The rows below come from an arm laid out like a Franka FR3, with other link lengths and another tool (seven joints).
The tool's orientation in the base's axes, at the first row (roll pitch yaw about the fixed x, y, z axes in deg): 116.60 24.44 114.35
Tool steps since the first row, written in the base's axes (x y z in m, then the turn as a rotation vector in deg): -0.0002 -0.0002 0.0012 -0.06 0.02 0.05; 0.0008 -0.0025 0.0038 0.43 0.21 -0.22; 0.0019 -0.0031 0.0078 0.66 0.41 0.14; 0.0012 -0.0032 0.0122 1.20 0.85 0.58; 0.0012 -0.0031 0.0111 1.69 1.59 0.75; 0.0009 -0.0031 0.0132 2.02 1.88 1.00; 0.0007 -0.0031 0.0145 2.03 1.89 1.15; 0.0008 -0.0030 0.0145 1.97 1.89 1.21; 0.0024 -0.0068 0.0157 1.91 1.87 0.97; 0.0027 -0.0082 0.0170 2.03 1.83 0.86; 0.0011 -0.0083 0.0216 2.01 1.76 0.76; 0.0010 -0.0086 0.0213 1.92 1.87 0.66; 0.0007 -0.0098 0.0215 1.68 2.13 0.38
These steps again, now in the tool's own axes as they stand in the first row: -0.0006 0.0008 -0.0007 0.02 0.04 -0.07; -0.0039 0.0020 -0.0013 0.10 0.04 0.51; -0.0065 0.0052 -0.0021 0.03 0.50 0.61; -0.0082 0.0086 -0.0045 0.01 1.22 1.00; -0.0076 0.0077 -0.0041 0.37 1.87 1.52; -0.0084 0.0094 -0.0052 0.39 2.31 1.77; -0.0088 0.0104 -0.0059 0.33 2.44 1.72; -0.0088 0.0104 -0.0058 0.33 2.47 1.64; -0.0130 0.0098 -0.0056 0.43 2.25 1.68; -0.0148 0.0103 -0.0062 0.40 2.17 1.82; -0.0162 0.0135 -0.0095 0.39 2.05 1.83; -0.0163 0.0131 -0.0095 0.56 2.00 1.82; -0.0173 0.0126 -0.0101 0.98 1.85 1.77
